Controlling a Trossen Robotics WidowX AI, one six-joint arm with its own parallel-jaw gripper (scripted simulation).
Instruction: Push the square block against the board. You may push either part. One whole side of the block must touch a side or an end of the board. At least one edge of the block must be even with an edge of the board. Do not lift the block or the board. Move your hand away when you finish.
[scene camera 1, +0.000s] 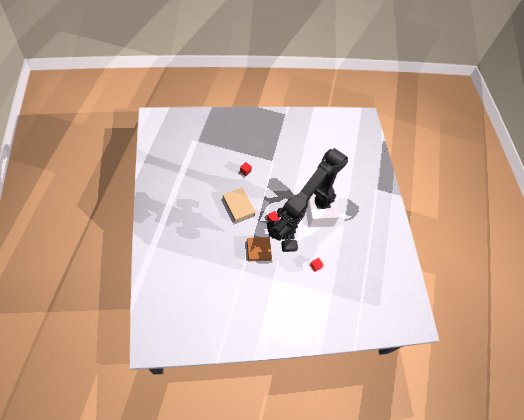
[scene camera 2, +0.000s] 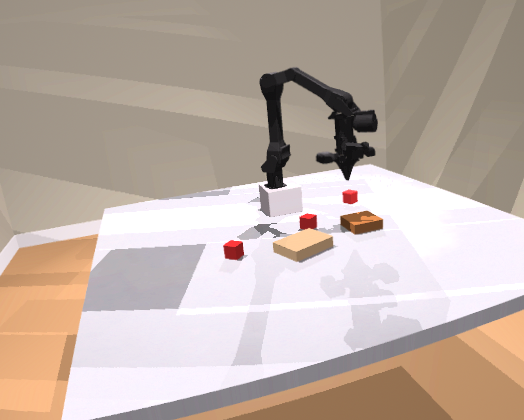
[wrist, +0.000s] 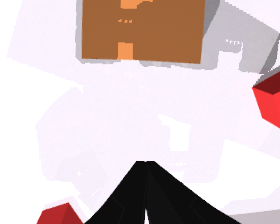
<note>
The gripper is shut and holds nothing. Also in view: a tan board and an orange square block.
The gripper also shows in the wrist view.
</note>
